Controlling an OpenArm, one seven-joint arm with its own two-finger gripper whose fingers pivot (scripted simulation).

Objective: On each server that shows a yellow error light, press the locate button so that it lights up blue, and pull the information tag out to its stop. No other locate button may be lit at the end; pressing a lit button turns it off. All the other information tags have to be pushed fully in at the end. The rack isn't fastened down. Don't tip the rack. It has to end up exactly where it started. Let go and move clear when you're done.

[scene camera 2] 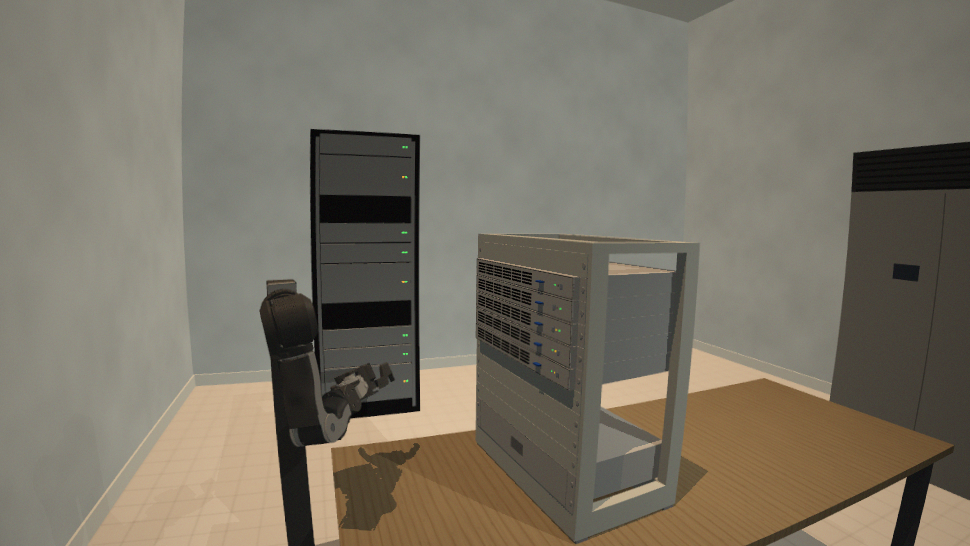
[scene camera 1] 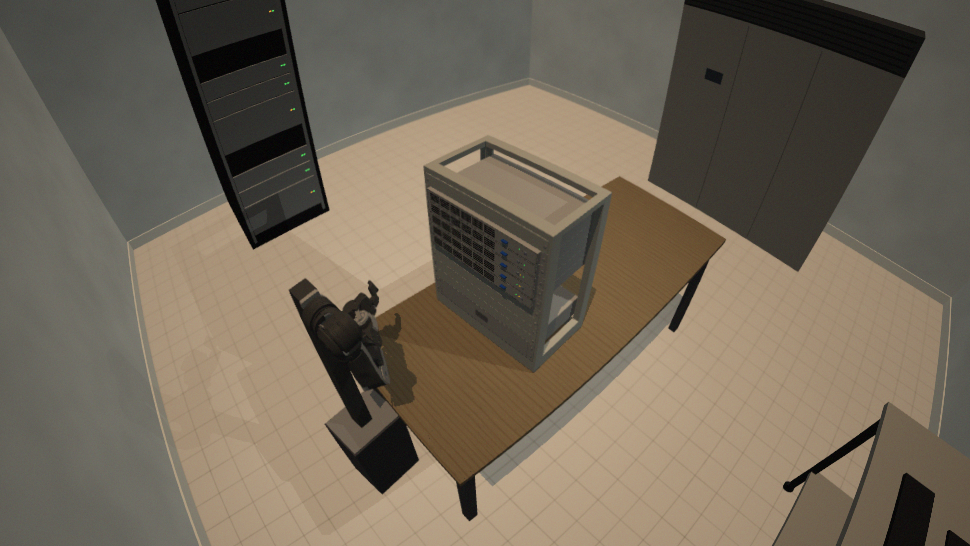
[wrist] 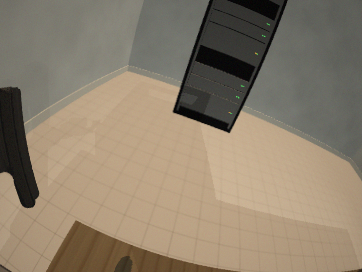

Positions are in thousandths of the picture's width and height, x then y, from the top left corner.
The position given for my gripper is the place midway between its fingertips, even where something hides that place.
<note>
In view: my gripper (scene camera 2: 375,702) and an arm pedestal (scene camera 1: 404,832).
My gripper is seen too in scene camera 1 (scene camera 1: 368,547).
</note>
